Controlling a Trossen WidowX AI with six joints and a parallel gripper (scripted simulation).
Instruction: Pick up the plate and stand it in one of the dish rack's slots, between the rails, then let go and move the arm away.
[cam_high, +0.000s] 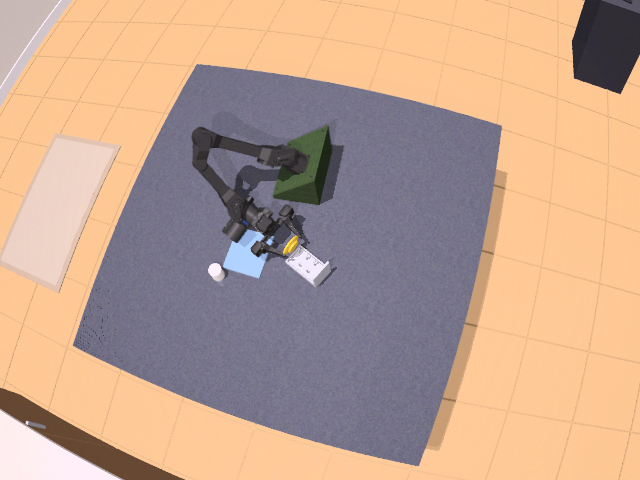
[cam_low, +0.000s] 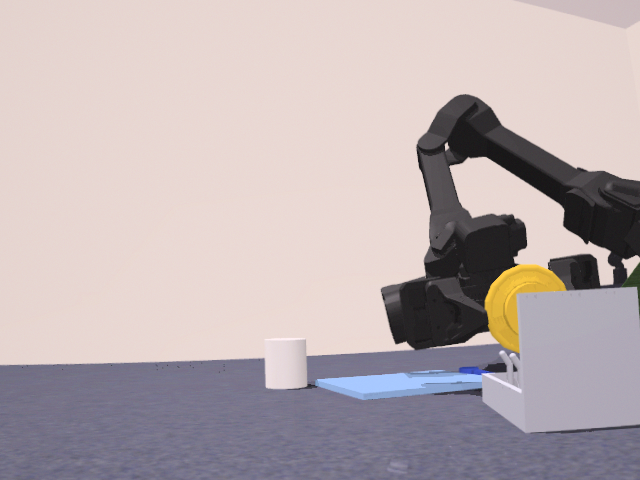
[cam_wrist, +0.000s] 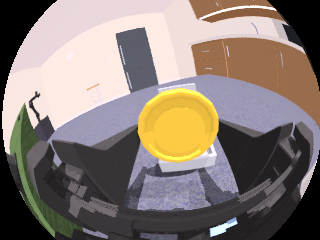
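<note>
The dish rack lies 5 cm to the left of my gripper tip, 5 cm below it and 3 cm ahead of it. The rest, counted from my gripper tip: yellow plate 1 cm to the right; then white cup 23 cm to the right, 13 cm ahead, 4 cm below; then blue spoon 18 cm to the right, 7 cm below, 7 cm behind.
</note>
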